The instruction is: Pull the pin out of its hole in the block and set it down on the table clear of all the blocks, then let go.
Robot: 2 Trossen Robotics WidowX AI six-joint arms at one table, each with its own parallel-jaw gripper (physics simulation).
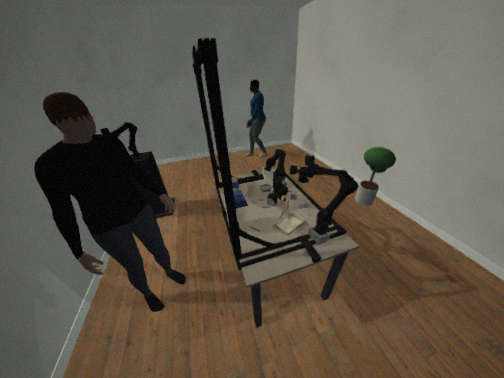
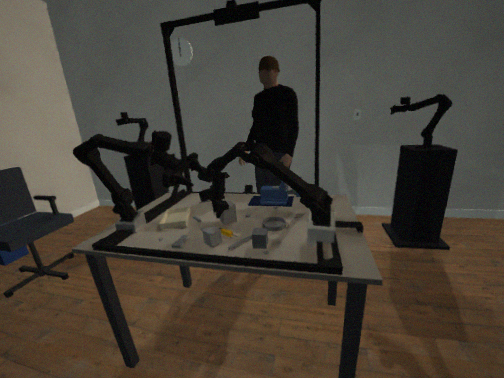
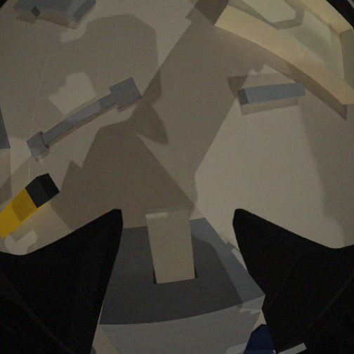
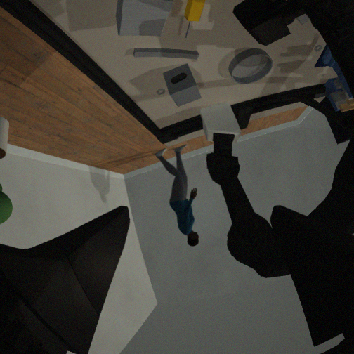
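Seen in the pictures: left gripper, fingertip midpoint: [image 1: 278, 201] [image 2: 216, 215]; right gripper, fingertip midpoint: [image 1: 297, 171] [image 2: 199, 179]; left arm's base, origin of the base link: [image 1: 267, 169] [image 2: 321, 219]; right arm's base, origin of the base link: [image 1: 319, 231] [image 2: 129, 217].
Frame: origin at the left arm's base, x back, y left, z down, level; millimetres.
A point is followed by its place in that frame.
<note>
The grey block [image 3: 145, 300] [image 2: 229, 213] {z 38, x -426, y -69 mm} has a rectangular hole in its top face. The pale beige pin [image 3: 172, 245] stands in that hole and sticks up out of it. My left gripper [image 3: 178, 217] [image 2: 219, 212] {z 47, x -493, y -59 mm} reaches down with its two fingers on either side of the block; they stand wide apart, shut on the block with the pin between them. Whether the block's base rests on the table is hidden. My right gripper [image 4: 202, 214] is open and empty, held up above the table away from the block.
A beige tray [image 2: 175, 220] {z 87, x -723, y -37 mm} stands on the table. Two more grey blocks [image 2: 212, 236] {z 45, x -409, y 137 mm} [image 2: 260, 238] {z 46, x -218, y 110 mm}, a yellow-handled tool [image 3: 17, 212] [image 2: 227, 233] {z 77, x -387, y 48 mm}, a grey ring [image 4: 234, 74] and a grey bar [image 3: 82, 117] lie about. A shorter grey bar [image 3: 272, 93] lies near the tray.
</note>
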